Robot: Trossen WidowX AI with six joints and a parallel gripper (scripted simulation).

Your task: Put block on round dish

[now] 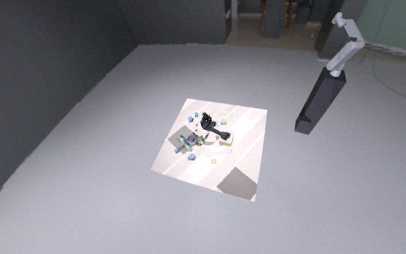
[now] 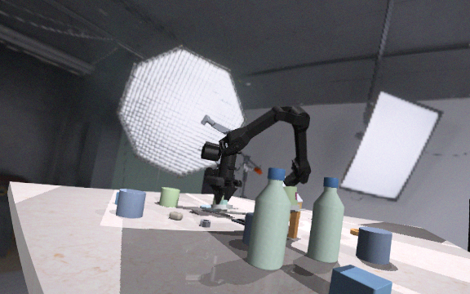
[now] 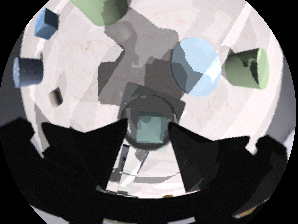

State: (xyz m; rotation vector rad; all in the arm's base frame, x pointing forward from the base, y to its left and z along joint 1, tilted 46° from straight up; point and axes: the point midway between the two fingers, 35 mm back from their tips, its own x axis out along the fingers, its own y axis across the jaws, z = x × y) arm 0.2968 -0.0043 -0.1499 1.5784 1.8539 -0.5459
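Now: the round light blue dish 60 mm behind my gripper tip, 100 mm to the right of it and 30 mm below it. From my gripper tip the other things lie so: flat grey balance: 10 mm ahead, 130 mm to the left, 10 mm below; grey ring: 170 mm ahead, 110 mm to the left, 30 mm below; pale teal block: right at my gripper tip.
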